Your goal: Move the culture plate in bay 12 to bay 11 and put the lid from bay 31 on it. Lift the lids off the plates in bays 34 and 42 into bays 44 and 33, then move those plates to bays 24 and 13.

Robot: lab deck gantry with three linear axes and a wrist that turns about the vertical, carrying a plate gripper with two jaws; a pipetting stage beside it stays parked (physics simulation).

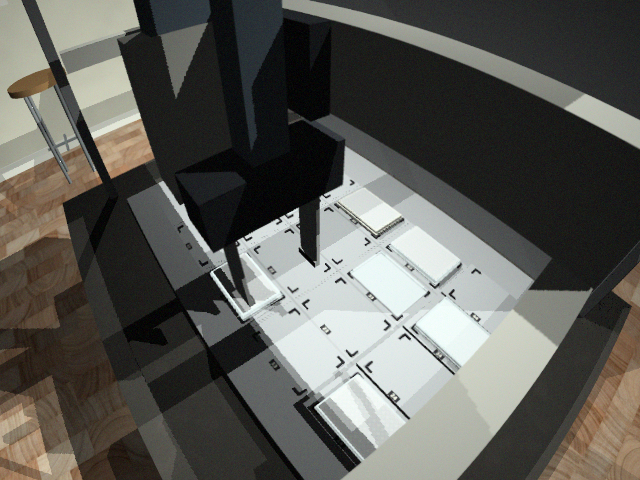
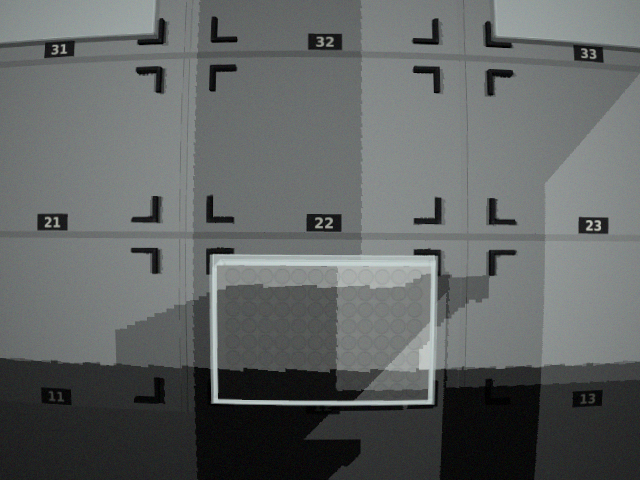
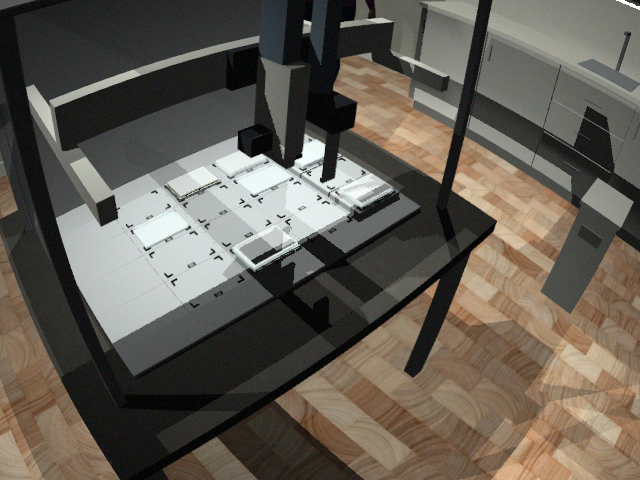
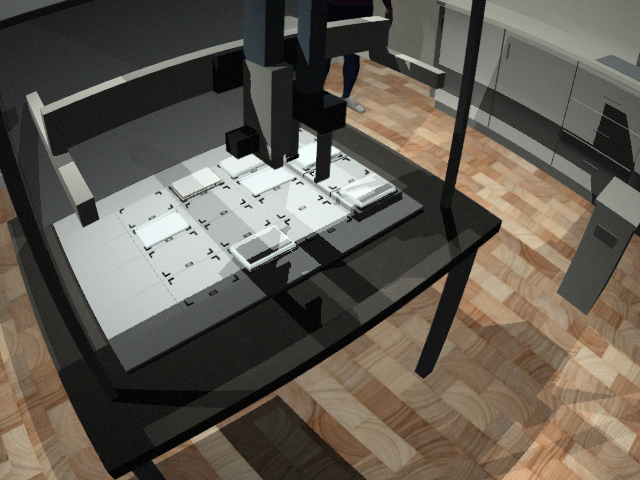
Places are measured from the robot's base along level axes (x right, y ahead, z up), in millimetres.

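Pixels of known places: gripper, fingertip midpoint: (image 1: 278, 276) (image 3: 310, 168) (image 4: 306, 169); robot's base, link origin: (image 1: 179, 228) (image 3: 193, 306) (image 4: 188, 305).
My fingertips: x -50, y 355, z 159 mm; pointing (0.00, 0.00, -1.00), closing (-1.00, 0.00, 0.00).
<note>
For each thing: its middle in the pictures, then the offset to it from my fingertips.
- culture plate, body centre: (image 2: 323, 331) (image 1: 244, 283) (image 3: 265, 246) (image 4: 262, 246) dx +7, dy -127, dz -152 mm
- flat pale lid, body centre: (image 3: 159, 228) (image 4: 161, 228) dx -207, dy -291, dz -155 mm
- pale flat piece, body centre: (image 1: 388, 282) (image 3: 263, 179) (image 4: 266, 179) dx -207, dy +37, dz -155 mm
- beige-edged plate, body centre: (image 1: 369, 209) (image 3: 192, 182) (image 4: 195, 183) dx -314, dy -127, dz -152 mm
- pale plate, body centre: (image 1: 458, 334) (image 3: 309, 152) (image 4: 314, 152) dx -207, dy +201, dz -132 mm
The culture plate (image 1: 263, 281) (image 2: 382, 330) (image 3: 266, 248) (image 4: 262, 248) lies flat in bay 12. A flat pale lid (image 2: 72, 18) (image 3: 161, 228) (image 4: 163, 228) lies in bay 31. A pale flat piece (image 1: 387, 284) (image 2: 568, 18) (image 3: 263, 179) (image 4: 267, 180) lies in bay 33. A beige-edged plate (image 1: 369, 210) (image 3: 192, 181) (image 4: 196, 183) is in bay 42, and a pale plate (image 1: 452, 330) (image 3: 315, 155) (image 4: 316, 155) in bay 34. My gripper (image 1: 281, 285) (image 3: 311, 168) (image 4: 307, 166) is open above the deck, its jaws wide apart with no plate between them.
A clear plate (image 1: 424, 255) (image 3: 240, 164) (image 4: 240, 165) is in bay 43. Another clear plate (image 1: 361, 413) (image 3: 367, 191) (image 4: 368, 190) is in bay 14. The parked pipetting stage (image 3: 292, 108) (image 4: 281, 108) stands beside the gripper. Corner marks outline the bays.
</note>
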